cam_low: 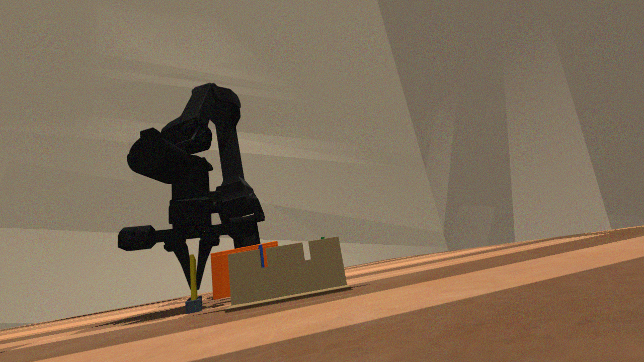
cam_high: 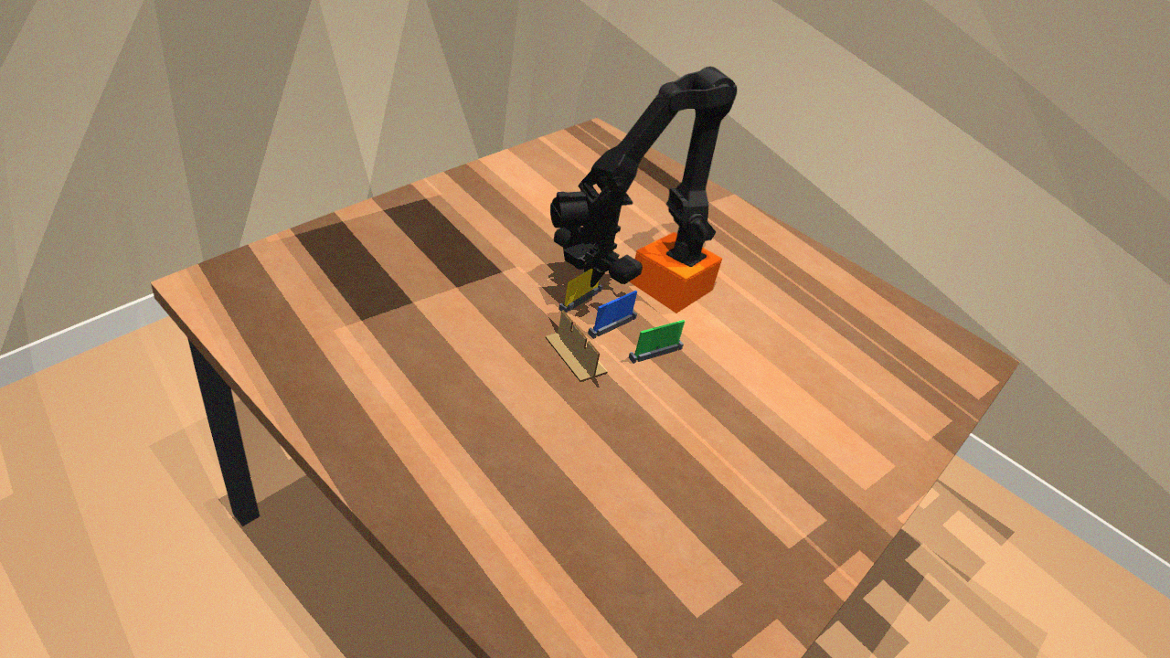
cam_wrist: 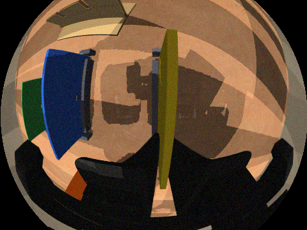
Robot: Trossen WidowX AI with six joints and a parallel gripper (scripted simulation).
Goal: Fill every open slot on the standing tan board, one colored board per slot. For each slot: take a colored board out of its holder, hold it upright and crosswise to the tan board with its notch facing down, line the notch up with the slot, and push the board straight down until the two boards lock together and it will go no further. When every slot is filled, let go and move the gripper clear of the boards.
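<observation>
Now: gripper tip 16 cm short of the tan board and 10 cm to the right of it. From my gripper tip the other things lie so: blue board (4 cm ahead, 9 cm to the left); green board (4 cm ahead, 20 cm to the left); yellow board (3 cm ahead).
</observation>
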